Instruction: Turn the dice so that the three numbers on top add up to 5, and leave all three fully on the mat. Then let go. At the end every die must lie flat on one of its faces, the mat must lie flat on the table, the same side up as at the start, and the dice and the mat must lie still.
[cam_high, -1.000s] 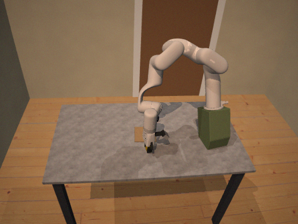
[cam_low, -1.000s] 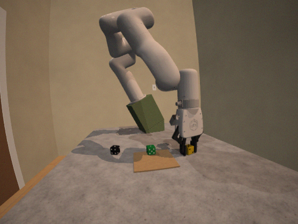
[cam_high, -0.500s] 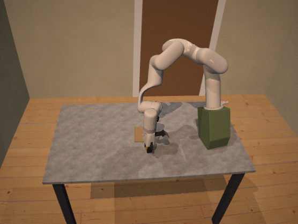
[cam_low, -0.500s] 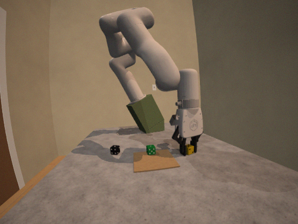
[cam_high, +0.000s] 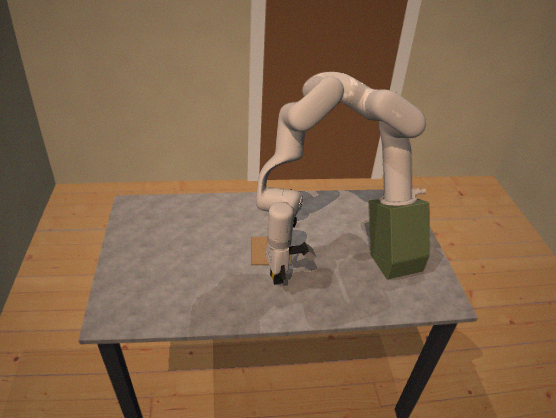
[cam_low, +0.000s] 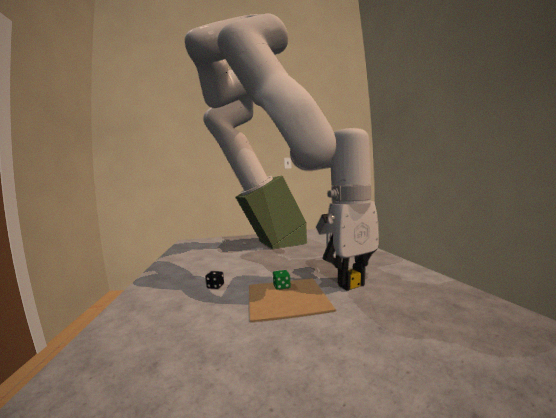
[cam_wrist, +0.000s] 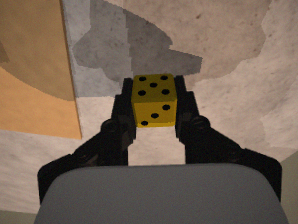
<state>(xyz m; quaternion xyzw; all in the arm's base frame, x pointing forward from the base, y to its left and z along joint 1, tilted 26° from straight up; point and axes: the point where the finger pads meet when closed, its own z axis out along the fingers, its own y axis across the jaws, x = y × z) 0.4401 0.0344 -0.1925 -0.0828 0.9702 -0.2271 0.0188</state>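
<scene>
Right now the tan mat is 140 mm to the right of my hand and 20 mm below it. The rest, counted from my hand: green die: 130 mm to the right, 50 mm behind; then yellow die: 10 mm below; then black die: 270 mm to the right, 100 mm behind, 10 mm below.
</scene>
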